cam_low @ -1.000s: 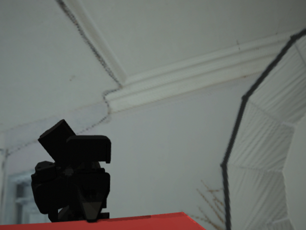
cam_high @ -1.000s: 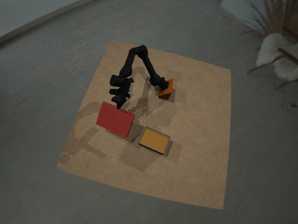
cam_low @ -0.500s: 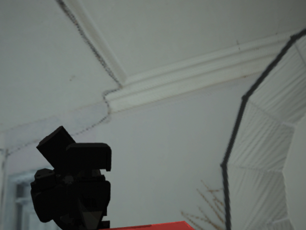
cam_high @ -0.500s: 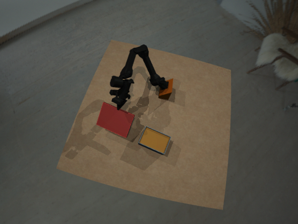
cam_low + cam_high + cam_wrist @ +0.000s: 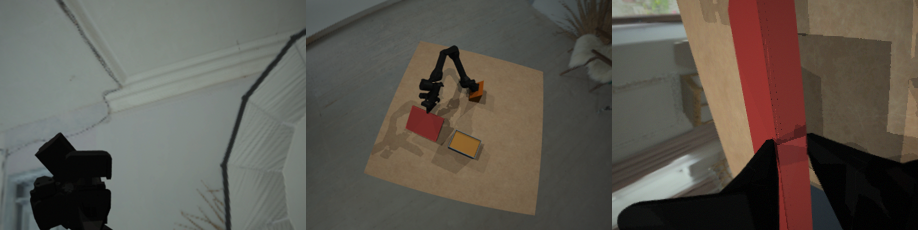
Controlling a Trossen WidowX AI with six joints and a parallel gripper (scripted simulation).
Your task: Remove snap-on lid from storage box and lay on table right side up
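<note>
Right now my gripper tip is 70 mm short of the red lid, 10 mm to the left of it and 40 mm above it. Round my gripper tip: storage box 140 mm ahead, 290 mm to the left, 120 mm below.
</note>
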